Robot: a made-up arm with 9 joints.
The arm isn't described. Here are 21 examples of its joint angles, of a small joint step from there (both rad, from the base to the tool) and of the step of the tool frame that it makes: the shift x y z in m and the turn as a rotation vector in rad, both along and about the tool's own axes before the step.
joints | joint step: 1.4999 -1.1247 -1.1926 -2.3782 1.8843 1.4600 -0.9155 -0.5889 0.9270 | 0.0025 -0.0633 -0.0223 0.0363 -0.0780 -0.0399 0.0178 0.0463 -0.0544
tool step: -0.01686 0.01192 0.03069 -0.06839 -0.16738 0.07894
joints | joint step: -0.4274 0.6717 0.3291 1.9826 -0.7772 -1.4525 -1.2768 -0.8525 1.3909 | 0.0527 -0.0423 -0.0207 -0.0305 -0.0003 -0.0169 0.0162 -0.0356 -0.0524
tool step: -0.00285 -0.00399 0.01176 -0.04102 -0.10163 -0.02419
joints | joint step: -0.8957 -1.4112 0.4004 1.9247 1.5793 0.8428 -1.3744 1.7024 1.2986 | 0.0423 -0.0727 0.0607 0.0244 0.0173 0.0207 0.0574 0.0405 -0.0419
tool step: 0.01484 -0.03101 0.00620 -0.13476 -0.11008 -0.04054
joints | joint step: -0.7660 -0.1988 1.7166 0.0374 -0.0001 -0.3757 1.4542 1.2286 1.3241 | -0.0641 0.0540 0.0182 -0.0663 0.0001 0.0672 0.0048 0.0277 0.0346
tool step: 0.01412 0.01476 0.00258 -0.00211 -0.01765 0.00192
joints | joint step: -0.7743 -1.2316 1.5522 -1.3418 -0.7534 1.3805 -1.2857 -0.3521 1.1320 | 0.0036 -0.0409 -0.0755 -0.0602 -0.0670 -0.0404 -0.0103 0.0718 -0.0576
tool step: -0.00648 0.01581 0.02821 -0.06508 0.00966 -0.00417
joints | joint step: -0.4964 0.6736 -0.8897 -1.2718 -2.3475 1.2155 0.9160 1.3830 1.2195 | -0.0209 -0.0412 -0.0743 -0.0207 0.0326 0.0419 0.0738 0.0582 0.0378
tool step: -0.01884 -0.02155 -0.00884 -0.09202 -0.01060 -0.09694
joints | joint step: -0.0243 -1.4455 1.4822 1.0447 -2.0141 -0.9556 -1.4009 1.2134 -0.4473 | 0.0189 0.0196 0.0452 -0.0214 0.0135 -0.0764 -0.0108 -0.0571 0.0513
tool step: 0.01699 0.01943 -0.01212 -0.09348 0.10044 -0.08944
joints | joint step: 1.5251 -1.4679 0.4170 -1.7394 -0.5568 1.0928 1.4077 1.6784 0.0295 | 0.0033 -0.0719 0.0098 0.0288 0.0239 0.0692 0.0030 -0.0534 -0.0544
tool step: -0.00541 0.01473 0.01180 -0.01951 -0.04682 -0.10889
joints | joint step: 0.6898 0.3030 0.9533 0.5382 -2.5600 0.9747 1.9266 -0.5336 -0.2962 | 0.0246 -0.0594 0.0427 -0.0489 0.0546 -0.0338 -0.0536 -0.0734 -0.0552
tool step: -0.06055 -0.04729 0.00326 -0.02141 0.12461 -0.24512
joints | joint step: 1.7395 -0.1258 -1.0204 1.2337 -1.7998 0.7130 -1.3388 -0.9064 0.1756 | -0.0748 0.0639 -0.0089 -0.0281 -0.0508 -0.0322 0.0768 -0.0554 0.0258
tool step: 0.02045 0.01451 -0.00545 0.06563 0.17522 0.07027
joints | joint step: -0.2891 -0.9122 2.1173 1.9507 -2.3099 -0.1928 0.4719 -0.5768 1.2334 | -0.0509 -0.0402 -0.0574 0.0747 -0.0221 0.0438 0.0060 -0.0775 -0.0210
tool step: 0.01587 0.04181 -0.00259 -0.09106 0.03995 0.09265
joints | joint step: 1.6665 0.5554 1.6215 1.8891 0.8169 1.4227 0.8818 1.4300 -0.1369 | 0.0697 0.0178 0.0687 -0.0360 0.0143 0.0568 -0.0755 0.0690 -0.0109
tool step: -0.02664 -0.00165 0.00160 0.07608 -0.13499 0.01708
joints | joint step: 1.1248 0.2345 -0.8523 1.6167 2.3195 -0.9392 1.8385 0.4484 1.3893 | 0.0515 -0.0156 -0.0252 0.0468 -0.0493 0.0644 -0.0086 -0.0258 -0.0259
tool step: 0.02430 0.02399 0.03025 0.01264 -0.10466 0.05793
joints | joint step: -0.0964 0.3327 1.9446 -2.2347 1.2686 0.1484 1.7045 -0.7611 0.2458 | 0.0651 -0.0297 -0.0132 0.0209 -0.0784 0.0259 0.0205 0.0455 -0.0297
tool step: 0.00212 0.02066 0.02643 -0.03162 -0.12966 0.08857
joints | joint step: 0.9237 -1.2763 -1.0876 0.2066 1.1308 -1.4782 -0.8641 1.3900 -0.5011 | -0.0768 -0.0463 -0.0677 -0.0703 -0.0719 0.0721 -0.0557 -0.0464 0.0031
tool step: -0.00929 -0.02257 0.00562 0.16885 -0.02891 -0.01837
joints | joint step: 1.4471 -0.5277 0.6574 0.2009 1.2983 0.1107 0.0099 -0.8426 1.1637 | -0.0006 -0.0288 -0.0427 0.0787 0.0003 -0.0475 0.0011 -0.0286 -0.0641
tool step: -0.01041 -0.00726 0.00347 0.09784 -0.09394 0.02414
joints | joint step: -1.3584 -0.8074 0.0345 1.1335 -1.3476 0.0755 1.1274 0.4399 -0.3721 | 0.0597 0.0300 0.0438 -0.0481 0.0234 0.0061 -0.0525 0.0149 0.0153
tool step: -0.00253 -0.00008 -0.01478 0.00418 0.09389 -0.00329
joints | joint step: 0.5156 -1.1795 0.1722 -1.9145 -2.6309 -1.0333 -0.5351 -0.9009 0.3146 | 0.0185 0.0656 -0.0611 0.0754 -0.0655 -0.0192 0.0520 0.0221 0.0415
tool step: 0.01978 0.00654 -0.02891 -0.19310 0.07935 0.03240
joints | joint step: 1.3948 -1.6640 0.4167 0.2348 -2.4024 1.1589 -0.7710 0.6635 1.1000 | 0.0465 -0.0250 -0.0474 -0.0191 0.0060 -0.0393 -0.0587 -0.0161 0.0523
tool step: -0.00764 0.00527 -0.00865 0.08186 -0.01776 -0.03094
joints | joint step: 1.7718 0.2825 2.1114 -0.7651 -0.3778 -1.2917 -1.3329 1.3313 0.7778 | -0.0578 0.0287 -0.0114 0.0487 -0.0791 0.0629 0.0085 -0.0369 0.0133
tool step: -0.00531 0.00325 -0.01128 0.11613 0.07181 0.15518
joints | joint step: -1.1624 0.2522 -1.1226 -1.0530 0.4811 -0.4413 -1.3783 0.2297 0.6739 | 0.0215 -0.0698 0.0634 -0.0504 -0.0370 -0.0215 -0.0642 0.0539 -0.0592
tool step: 0.00668 -0.00521 -0.01240 -0.04627 0.04895 -0.09082
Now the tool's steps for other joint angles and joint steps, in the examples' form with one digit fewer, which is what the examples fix.
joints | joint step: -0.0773 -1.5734 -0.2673 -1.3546 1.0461 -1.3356 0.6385 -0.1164 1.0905 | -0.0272 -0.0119 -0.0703 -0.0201 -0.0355 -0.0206 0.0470 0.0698 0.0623
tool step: 0.0110 0.0054 0.0101 -0.0753 -0.0143 0.0442
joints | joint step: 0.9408 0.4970 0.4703 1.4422 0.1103 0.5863 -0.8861 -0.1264 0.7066 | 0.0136 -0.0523 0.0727 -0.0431 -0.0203 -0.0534 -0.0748 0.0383 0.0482
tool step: 0.0029 0.0020 -0.0067 -0.0331 0.0864 -0.0158
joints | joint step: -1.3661 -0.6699 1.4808 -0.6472 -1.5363 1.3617 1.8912 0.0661 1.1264 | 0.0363 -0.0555 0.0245 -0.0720 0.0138 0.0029 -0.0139 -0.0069 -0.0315
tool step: -0.0452 0.0166 -0.0309 0.0999 -0.0226 -0.1043
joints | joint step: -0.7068 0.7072 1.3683 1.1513 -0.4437 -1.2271 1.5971 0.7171 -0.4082 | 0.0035 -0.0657 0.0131 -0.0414 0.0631 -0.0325 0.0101 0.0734 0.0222
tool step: -0.0027 0.0053 -0.0286 0.0447 -0.0451 0.0957
